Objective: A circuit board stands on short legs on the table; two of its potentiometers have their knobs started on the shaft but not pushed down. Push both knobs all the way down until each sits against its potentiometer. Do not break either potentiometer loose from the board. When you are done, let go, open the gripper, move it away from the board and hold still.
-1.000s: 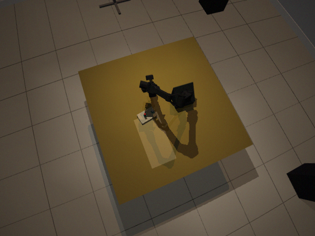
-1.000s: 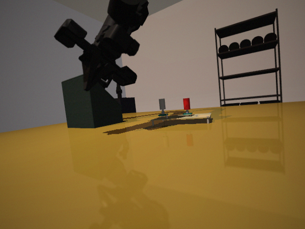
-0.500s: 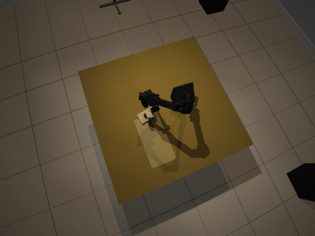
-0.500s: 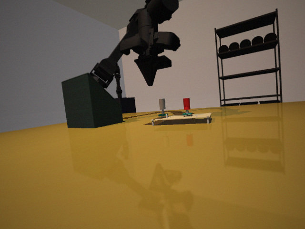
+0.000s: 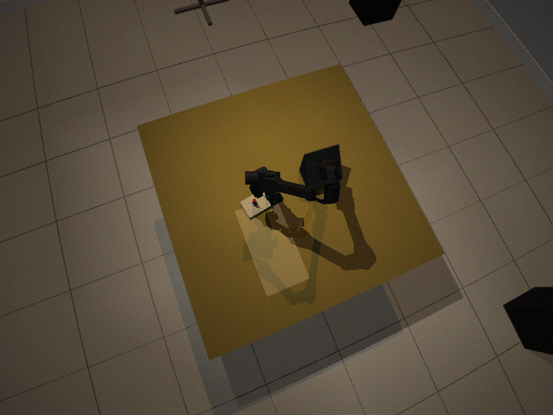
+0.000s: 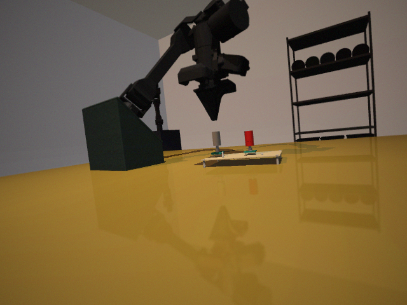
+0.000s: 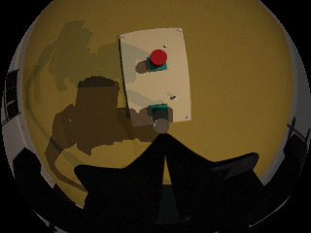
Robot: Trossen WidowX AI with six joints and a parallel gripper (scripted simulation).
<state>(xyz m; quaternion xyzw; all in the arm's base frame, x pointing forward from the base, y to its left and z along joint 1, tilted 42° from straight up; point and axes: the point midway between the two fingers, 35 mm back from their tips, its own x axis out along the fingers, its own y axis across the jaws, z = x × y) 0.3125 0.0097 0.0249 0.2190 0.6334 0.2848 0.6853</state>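
Now: gripper tip 4 cm above the white knob. From my gripper tip the other things lie so: red knob 8 cm ahead, 1 cm to the left, 5 cm below.
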